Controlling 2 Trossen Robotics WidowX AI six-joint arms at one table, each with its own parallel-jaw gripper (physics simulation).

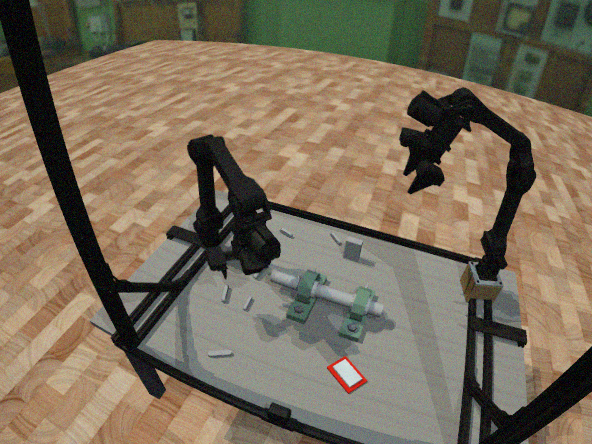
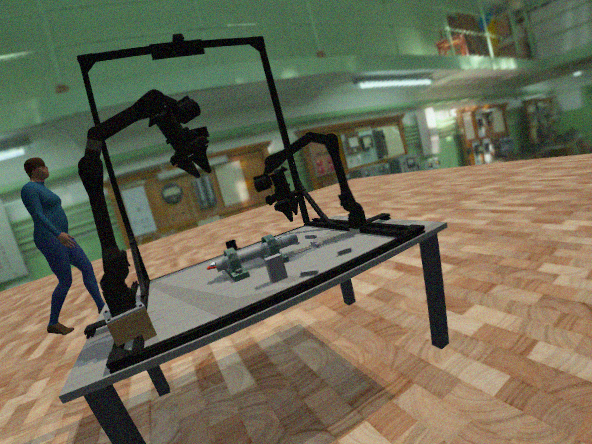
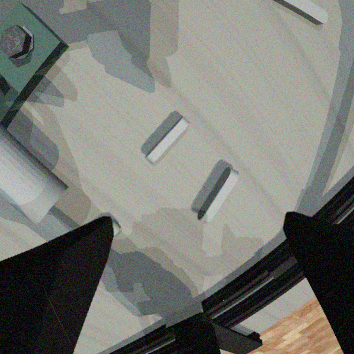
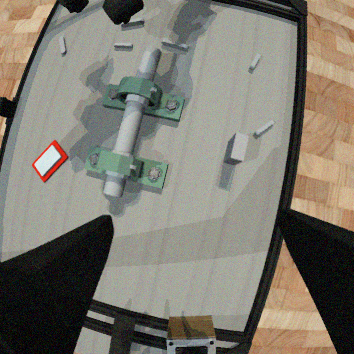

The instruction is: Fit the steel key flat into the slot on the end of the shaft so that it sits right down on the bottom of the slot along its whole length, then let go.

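Frame: origin at the left arm's base, x ahead, y left, z up, level; centimetres.
Seen in the pictures: left gripper, fingertip midpoint: [image 1: 240, 274] [image 2: 294, 218] [image 3: 199, 224]; right gripper, fingertip midpoint: [image 1: 406, 183] [image 2: 204, 175] [image 4: 196, 221]; left arm's base at its link origin: [image 1: 210, 242] [image 2: 358, 226] [image 3: 194, 327]; right arm's base at its link origin: [image 1: 486, 273] [image 2: 122, 309].
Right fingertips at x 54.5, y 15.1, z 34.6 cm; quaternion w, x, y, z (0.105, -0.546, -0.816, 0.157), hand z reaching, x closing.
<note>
Offsets run from my right fingertips to a thing's top centre. "pt": to the spot under its first point.
The pale shaft {dx -11.2, dy -16.3, dz -29.2 cm} [image 1: 332, 294] [image 2: 252, 253] [image 3: 25, 175] [image 4: 130, 127] lies in two green holders; its slot cannot be made out. Several small steel bars lie loose on the table; which is the key cannot be told. One bar {dx -29.8, dy -28.3, dz -35.4 cm} [image 1: 248, 303] [image 3: 169, 140] [image 4: 123, 46] lies near the shaft end, a longer one {dx -37.3, dy -29.1, dz -35.0 cm} [image 1: 226, 293] [image 3: 220, 195] beside it, and another is mostly hidden behind a left fingertip. My left gripper [image 1: 237, 273] [image 3: 199, 224] is open and empty above these bars. My right gripper [image 1: 407, 183] [image 2: 204, 174] [image 4: 196, 221] is open and empty, high above the table.
A grey block {dx -12.4, dy +5.9, dz -28.9 cm} [image 1: 353, 249] [image 2: 276, 267] [image 4: 238, 147] stands beside the shaft with a bar {pt dx -20.2, dy +10.7, dz -35.2 cm} [image 1: 336, 238] [image 4: 264, 128] near it. A red-edged white card {dx +4.3, dy -34.5, dz -35.2 cm} [image 1: 347, 374] [image 4: 49, 161] lies across the shaft from it. Green holders [image 1: 310, 295] [image 4: 116, 162] are bolted down. Black rails and posts frame the table.
</note>
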